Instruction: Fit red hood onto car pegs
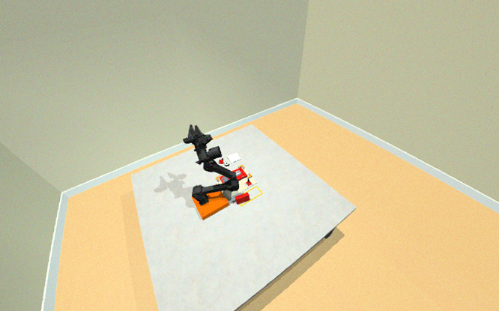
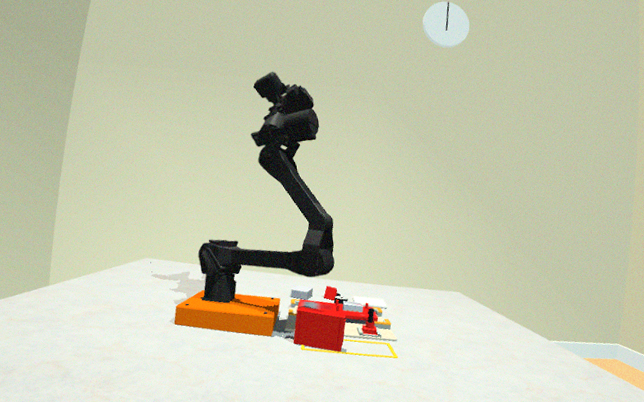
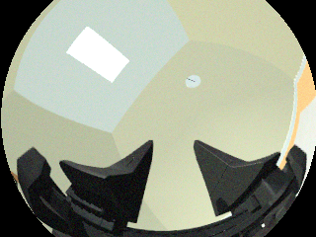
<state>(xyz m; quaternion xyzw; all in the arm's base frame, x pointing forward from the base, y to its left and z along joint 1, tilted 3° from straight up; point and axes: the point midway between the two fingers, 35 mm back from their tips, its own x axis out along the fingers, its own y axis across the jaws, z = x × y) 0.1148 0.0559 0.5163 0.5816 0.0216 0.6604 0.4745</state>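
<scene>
My gripper tip is 13 cm short of the red hood, 24 cm to the left of it and 54 cm above it. The rest, counted from my gripper tip: grey block 8 cm ahead, 20 cm to the left, 56 cm below.
</scene>
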